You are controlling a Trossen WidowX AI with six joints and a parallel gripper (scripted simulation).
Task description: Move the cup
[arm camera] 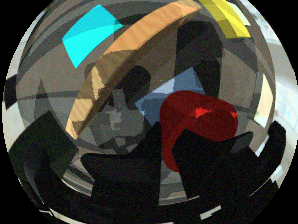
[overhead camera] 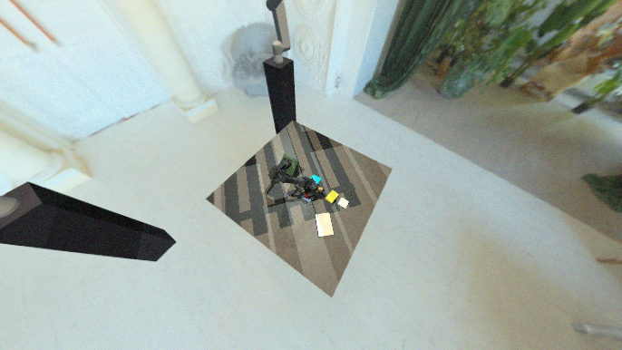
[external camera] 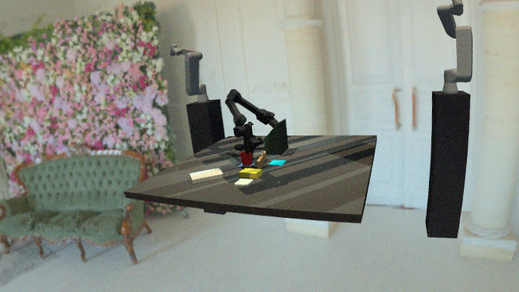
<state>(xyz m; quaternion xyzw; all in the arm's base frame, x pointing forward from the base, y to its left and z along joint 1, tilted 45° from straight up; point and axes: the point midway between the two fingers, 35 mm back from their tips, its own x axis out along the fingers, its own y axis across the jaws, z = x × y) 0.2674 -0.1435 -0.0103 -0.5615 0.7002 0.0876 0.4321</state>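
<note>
My gripper tip is 3 cm short of the pale blue pad, 2 cm to the left of it and 4 cm above it. Round my gripper tip: cyan pad: 2 cm behind, 17 cm to the left, 4 cm below; then red cup: 3 cm ahead, 2 cm to the right; then wooden bar: 8 cm to the left, 2 cm below.
</note>
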